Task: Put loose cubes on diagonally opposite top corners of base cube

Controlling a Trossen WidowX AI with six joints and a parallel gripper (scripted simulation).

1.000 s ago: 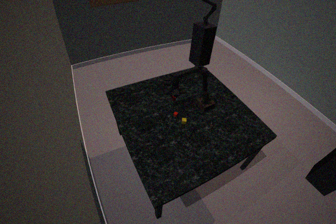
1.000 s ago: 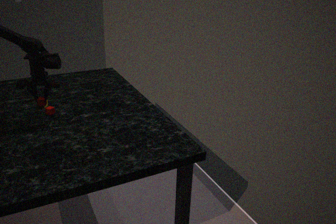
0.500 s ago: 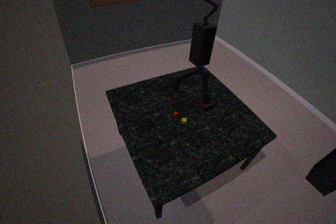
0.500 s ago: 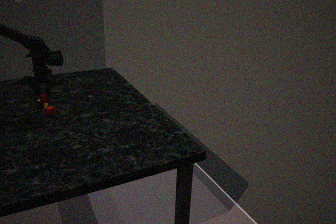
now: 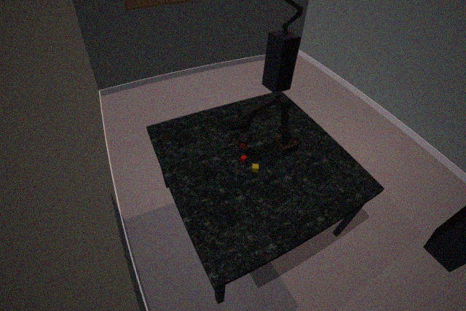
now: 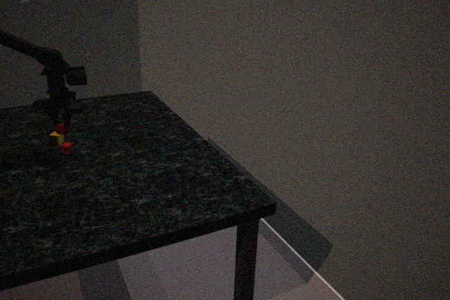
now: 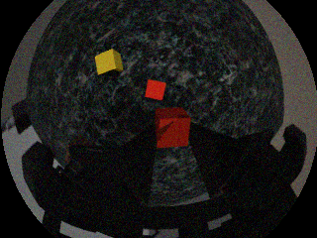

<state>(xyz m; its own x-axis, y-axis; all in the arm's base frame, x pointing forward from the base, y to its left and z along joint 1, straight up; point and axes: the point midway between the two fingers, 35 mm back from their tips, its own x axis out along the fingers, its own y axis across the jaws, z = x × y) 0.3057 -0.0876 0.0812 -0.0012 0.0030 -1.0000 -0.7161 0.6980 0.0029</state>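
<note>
Now: the yellow cube 10 mm behind my gripper tip, 140 mm to the left of it and 90 mm below it.
</note>
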